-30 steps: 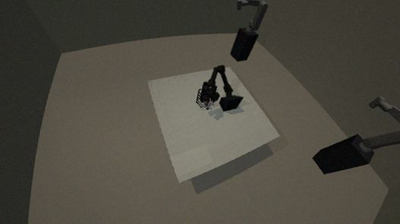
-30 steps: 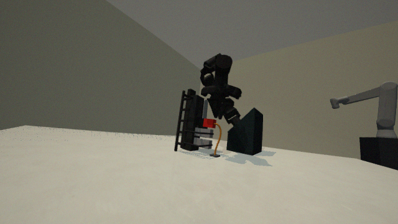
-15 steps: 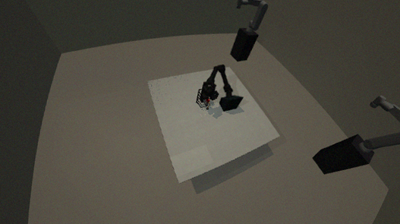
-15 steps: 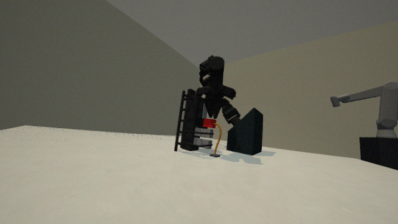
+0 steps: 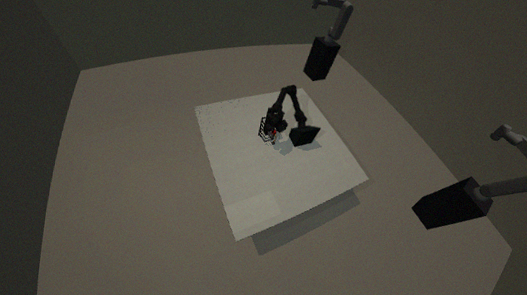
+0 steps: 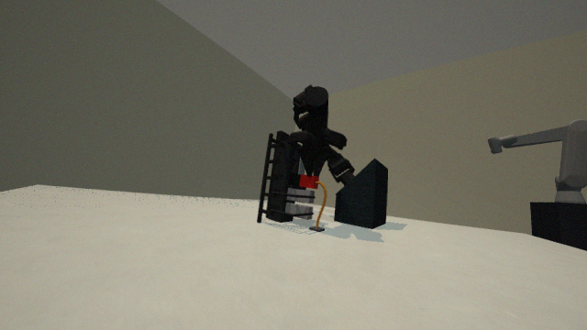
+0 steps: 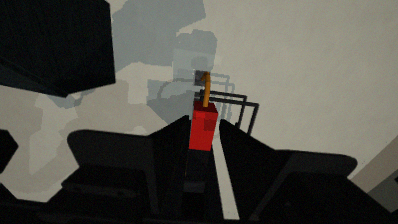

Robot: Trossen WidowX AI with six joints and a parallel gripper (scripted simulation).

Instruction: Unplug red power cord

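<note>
My gripper tip is now 30 mm to the left of the red plug.
</note>
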